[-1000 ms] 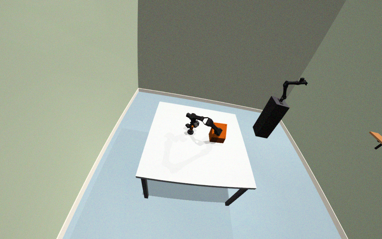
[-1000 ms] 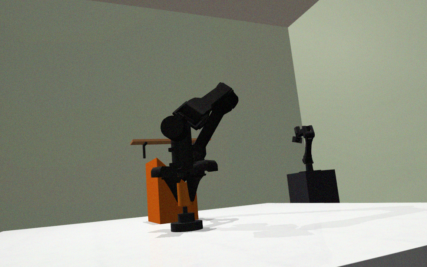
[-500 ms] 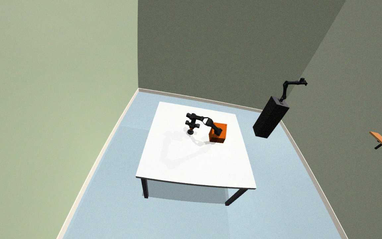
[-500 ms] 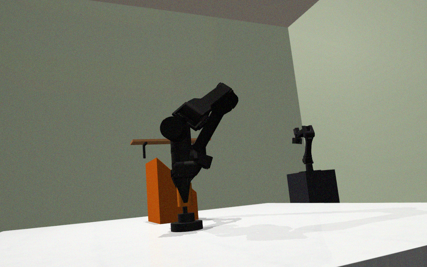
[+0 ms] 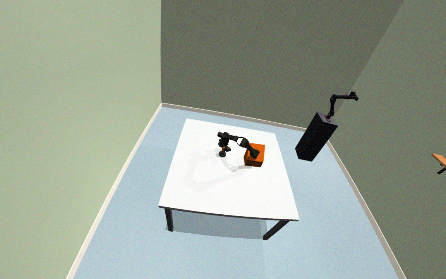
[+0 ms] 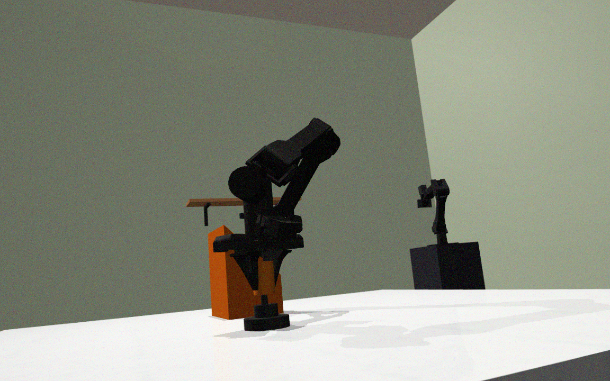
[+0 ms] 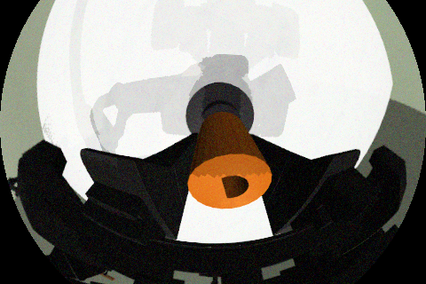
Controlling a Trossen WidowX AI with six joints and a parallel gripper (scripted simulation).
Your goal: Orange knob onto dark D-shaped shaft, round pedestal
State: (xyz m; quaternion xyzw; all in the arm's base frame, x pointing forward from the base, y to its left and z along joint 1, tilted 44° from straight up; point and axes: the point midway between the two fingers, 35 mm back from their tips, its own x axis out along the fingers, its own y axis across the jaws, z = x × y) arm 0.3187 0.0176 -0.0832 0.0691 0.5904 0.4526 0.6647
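Right now my gripper tip is 2 cm below the orange knob. Round my gripper tip: round dark pedestal (4 cm below).
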